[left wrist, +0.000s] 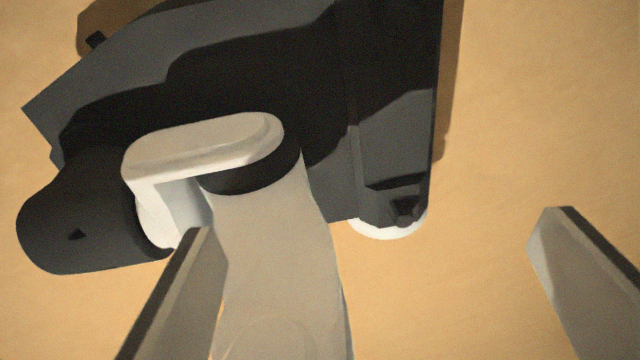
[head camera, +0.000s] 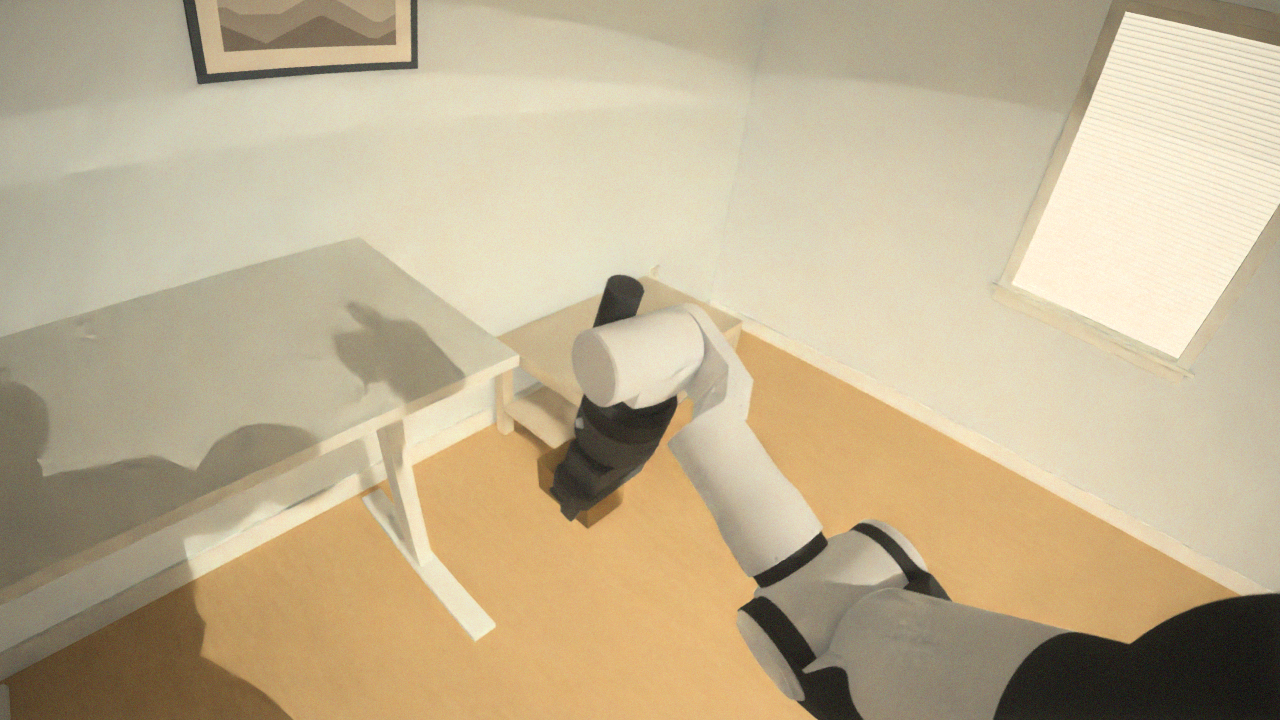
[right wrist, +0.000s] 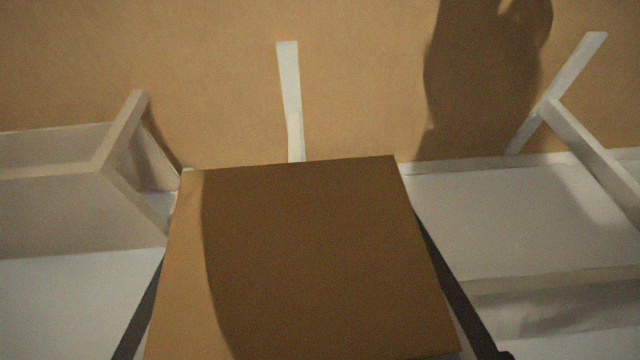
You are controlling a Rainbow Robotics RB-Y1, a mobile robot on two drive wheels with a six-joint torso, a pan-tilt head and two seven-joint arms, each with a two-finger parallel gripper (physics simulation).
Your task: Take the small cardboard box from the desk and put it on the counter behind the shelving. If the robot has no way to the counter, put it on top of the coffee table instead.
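Frame: origin at the robot's base, x ahead, y left, z up, level; millimetres.
Seen in the pictures: left gripper, between the fingertips: [left wrist: 373,237]; right gripper, between the fingertips: [head camera: 587,500] [right wrist: 298,222].
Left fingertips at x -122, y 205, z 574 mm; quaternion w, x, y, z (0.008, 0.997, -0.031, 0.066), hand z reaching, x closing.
A point is followed by its place in that frame.
My right gripper [head camera: 571,501] @[x 340, y -237, z 1007 mm] [right wrist: 298,222] @[x 340, y -237, z 1007 mm] is shut on the small brown cardboard box [head camera: 603,512] @[x 310, y -244, z 1015 mm] [right wrist: 310,250] @[x 311, y -244, z 1031 mm]. In the head camera the box appears against the floor at the near side of the coffee table, partly hidden by the gripper. The light wooden coffee table [head camera: 547,338] @[x 1544, y -642, z 450 mm] [right wrist: 60,215] @[x 1419, y -855, z 450 mm] stands by the wall beyond my right arm, which hides its middle and near corner. The grey-topped desk [head camera: 214,358] @[x 924, y 285, z 950 mm] [right wrist: 575,281] @[x 540, y 299, z 944 mm] is left of it in the head camera. My left gripper [left wrist: 373,237] @[x -122, y 205, z 574 mm] is open and empty above the floor. The counter and shelving do not show.
The desk's white foot [head camera: 452,604] [right wrist: 289,75] sticks out over the floor. A wall [head camera: 895,223] @[x 1375, y -2280, z 910 mm] with a window [head camera: 1154,179] @[x 492, y -2611, z 1468 mm] stands at the right of the head camera, and a framed picture [head camera: 308,60] @[x 1450, y 59, z 1426 mm] hangs above the desk. My dark base [left wrist: 250,70] @[x -208, y 129, z 169 mm] shows in the left wrist view.
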